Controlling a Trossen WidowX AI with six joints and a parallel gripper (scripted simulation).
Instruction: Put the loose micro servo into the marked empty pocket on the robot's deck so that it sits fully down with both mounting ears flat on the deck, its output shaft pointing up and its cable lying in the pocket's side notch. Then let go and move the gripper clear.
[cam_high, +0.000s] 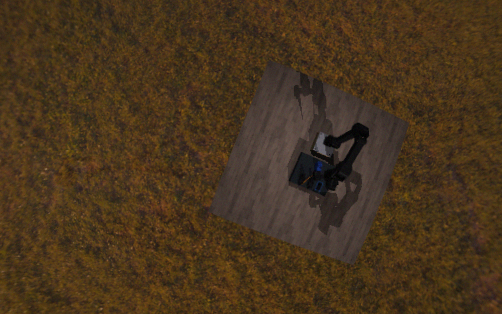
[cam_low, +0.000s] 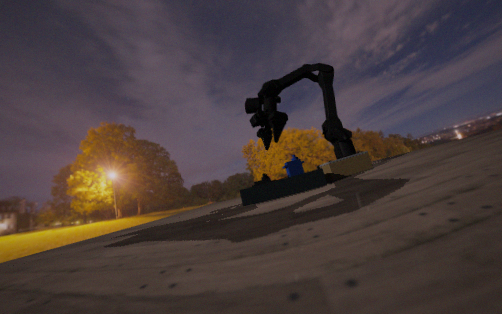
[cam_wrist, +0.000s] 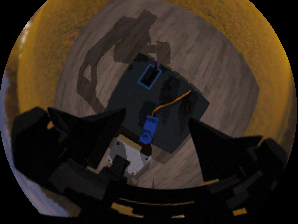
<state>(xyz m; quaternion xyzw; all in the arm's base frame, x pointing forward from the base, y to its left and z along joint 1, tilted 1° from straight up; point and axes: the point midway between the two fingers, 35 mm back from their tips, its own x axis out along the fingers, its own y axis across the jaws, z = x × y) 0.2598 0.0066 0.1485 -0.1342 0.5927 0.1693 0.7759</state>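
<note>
The dark deck is 40 mm behind my gripper tip, 10 mm to the right of it and 150 mm below it.
</note>
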